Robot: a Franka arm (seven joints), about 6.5 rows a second.
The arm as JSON. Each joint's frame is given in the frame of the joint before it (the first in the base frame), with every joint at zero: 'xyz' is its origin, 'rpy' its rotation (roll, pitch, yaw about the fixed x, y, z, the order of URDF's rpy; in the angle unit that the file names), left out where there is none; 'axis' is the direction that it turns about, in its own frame. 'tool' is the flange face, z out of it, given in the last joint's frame.
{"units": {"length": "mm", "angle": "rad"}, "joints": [
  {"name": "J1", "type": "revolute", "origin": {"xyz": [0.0, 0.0, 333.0]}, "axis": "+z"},
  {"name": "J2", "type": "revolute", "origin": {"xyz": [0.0, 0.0, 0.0]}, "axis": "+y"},
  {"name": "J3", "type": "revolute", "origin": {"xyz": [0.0, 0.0, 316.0]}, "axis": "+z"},
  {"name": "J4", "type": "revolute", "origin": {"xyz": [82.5, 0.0, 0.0]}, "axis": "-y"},
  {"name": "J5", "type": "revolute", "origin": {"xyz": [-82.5, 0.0, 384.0]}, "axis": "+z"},
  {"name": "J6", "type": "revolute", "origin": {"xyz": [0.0, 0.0, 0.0]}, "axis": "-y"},
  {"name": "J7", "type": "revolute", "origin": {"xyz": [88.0, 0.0, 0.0]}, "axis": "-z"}
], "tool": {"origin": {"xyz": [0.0, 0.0, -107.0], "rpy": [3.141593, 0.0, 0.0]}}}
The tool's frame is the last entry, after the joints.
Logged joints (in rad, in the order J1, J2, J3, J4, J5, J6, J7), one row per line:
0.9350, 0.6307, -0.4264, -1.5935, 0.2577, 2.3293, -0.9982
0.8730, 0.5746, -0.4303, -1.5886, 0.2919, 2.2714, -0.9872
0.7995, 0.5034, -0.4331, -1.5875, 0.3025, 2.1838, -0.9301
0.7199, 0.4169, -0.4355, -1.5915, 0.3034, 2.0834, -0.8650
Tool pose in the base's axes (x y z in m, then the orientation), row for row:
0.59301, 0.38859, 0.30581, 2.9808, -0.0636, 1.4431
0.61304, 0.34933, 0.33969, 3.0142, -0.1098, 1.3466
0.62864, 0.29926, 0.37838, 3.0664, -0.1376, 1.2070
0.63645, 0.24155, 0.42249, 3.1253, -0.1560, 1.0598
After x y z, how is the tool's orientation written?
As angles about the fixed x, y, z axes (roll, pitch, yaw), in radians.
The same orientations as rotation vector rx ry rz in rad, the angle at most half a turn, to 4 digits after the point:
2.2979, 2.0113, 0.2355
2.4302, 1.9245, 0.2565
-2.5700, -1.7617, -0.2433
-2.6491, -1.5495, -0.2196

